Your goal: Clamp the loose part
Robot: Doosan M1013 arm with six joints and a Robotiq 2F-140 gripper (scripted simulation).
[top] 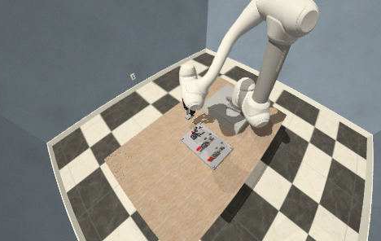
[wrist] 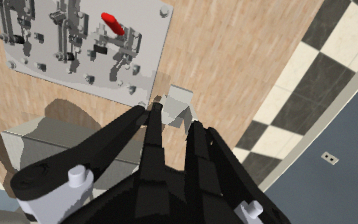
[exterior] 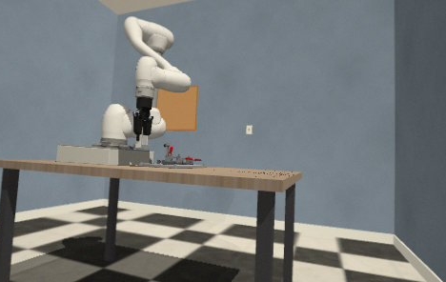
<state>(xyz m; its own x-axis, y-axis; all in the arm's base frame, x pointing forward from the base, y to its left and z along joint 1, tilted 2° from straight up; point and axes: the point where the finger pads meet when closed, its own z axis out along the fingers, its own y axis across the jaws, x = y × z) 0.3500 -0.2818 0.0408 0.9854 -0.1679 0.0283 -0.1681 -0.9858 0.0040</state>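
Right now the grey fixture plate is 90 mm ahead of my hand, 220 mm to the left of it and 120 mm below it. Round my hand: light grey part (30 mm below).
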